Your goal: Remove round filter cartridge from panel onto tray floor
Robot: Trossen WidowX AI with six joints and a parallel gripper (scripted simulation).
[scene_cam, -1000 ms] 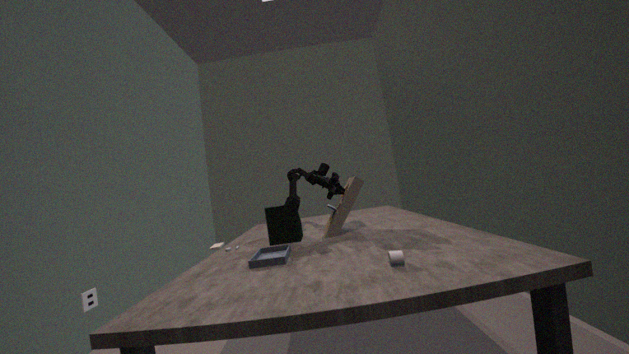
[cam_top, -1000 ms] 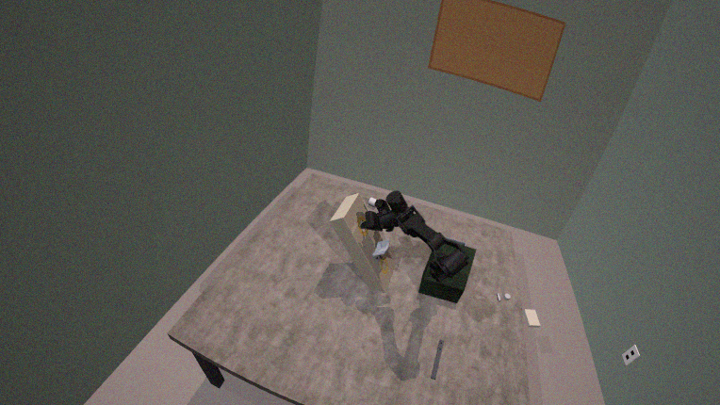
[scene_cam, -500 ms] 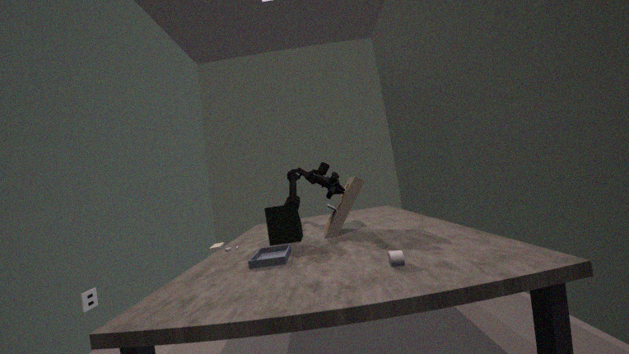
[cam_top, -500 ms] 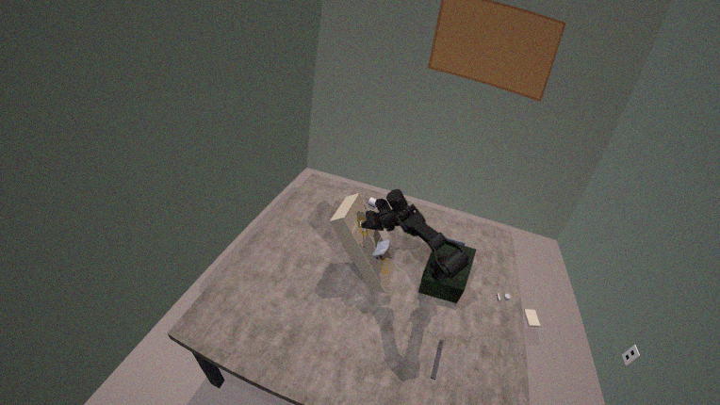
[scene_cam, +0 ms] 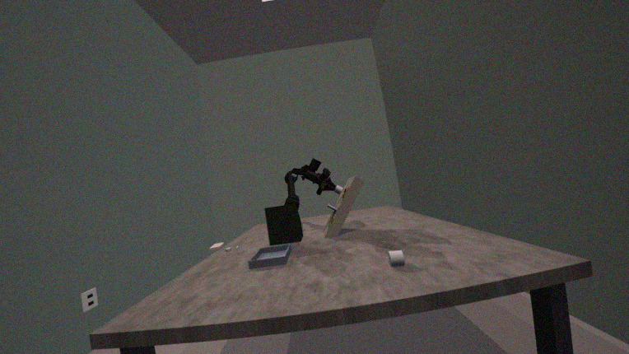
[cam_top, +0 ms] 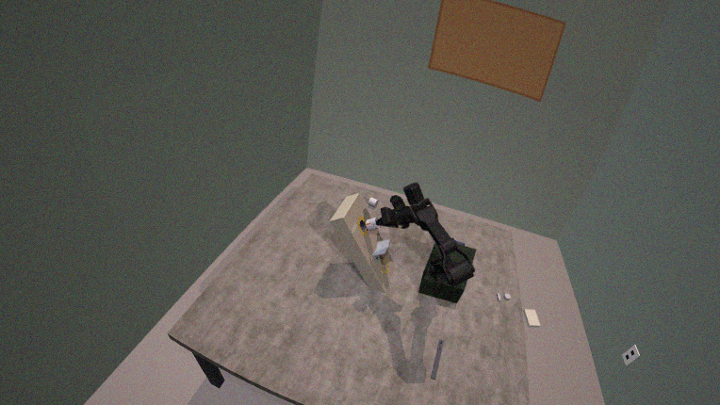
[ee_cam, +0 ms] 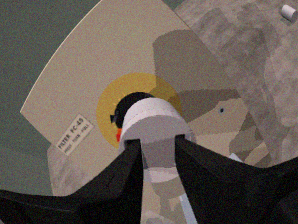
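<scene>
Now: gripper tip 11 cm above the beige service panel and 1 cm short of it. Also, from my gripper tip: tray (39 cm behind, 25 cm below, 22 cm to the right); filter cartridge (1 cm below, 1 cm ahead); card (78 cm behind, 25 cm below, 14 cm to the left).
</scene>
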